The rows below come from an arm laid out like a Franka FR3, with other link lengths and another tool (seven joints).
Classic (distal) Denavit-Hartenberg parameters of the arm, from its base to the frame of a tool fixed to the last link. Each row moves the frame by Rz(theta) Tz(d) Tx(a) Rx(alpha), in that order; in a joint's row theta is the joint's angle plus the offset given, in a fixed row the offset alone. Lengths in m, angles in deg.
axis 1: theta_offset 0; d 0.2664; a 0; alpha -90
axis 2: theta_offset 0; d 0; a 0; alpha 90
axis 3: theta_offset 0; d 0.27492; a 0.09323; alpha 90
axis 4: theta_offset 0; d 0; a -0.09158; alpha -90
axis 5: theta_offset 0; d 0.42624; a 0; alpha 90
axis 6: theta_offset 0; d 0; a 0.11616; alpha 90
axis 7: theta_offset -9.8; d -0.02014; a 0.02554; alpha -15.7
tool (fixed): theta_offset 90; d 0.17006; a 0; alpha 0
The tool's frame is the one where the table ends.
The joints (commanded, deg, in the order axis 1, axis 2, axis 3, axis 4, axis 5, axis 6, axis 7), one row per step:
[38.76 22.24 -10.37 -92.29 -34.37 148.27 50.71]
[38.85 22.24 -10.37 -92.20 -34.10 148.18 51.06]
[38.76 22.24 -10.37 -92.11 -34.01 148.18 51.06]
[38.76 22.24 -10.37 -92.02 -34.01 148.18 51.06]
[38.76 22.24 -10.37 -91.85 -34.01 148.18 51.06]
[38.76 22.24 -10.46 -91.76 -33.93 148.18 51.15]
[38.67 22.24 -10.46 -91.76 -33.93 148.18 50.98]
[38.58 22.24 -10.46 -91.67 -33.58 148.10 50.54]
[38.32 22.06 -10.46 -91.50 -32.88 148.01 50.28]
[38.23 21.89 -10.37 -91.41 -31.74 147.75 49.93]
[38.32 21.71 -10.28 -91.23 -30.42 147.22 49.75]
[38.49 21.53 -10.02 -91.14 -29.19 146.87 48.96]
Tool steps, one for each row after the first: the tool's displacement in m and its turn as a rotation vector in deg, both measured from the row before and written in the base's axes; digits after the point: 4 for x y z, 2 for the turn. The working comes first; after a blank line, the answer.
Tool pose at each row, in the base's axes (x y z in m, rotation vector in deg; the steps are taken from these numbers as rounded here):
[0.7072 0.3622 0.3620 -112.64 98.89 -64.97]
[0.7066 0.3628 0.3624 -112.25 99.41 -64.52]
[0.7073 0.3618 0.3633 -112.06 99.56 -64.47]
[0.7075 0.3619 0.3642 -111.97 99.52 -64.48]
[0.7077 0.3622 0.3660 -111.80 99.45 -64.50]
[0.7083 0.3613 0.3670 -111.54 99.65 -64.46]
[0.7090 0.3603 0.3671 -111.63 99.59 -64.57]
[0.7100 0.3591 0.3679 -111.78 99.59 -64.49]
[0.7118 0.3554 0.3717 -111.27 100.19 -64.00]
[0.7121 0.3541 0.3737 -111.02 100.97 -62.98]
[0.7114 0.3544 0.3761 -110.72 102.02 -61.70]
[0.7093 0.3582 0.3780 -111.17 102.02 -60.58]

[-0.0006 0.0006 0.0004 0.45 0.09 -0.32]
[0.0007 -0.0010 0.0009 0.12 -0.05 -0.12]
[0.0002 0.0001 0.0009 0.04 -0.08 0.01]
[0.0002 0.0003 0.0018 0.08 -0.15 0.01]
[0.0006 -0.0009 0.0010 0.14 -0.07 -0.17]
[0.0007 -0.0010 0.0001 -0.11 0.00 0.03]
[0.0010 -0.0012 0.0008 -0.03 0.12 0.05]
[0.0018 -0.0037 0.0038 0.53 0.06 -0.39]
[0.0003 -0.0013 0.0020 0.72 0.45 -0.34]
[-0.0007 0.0003 0.0024 0.88 0.61 -0.47]
[-0.0021 0.0038 0.0019 0.51 0.58 0.35]

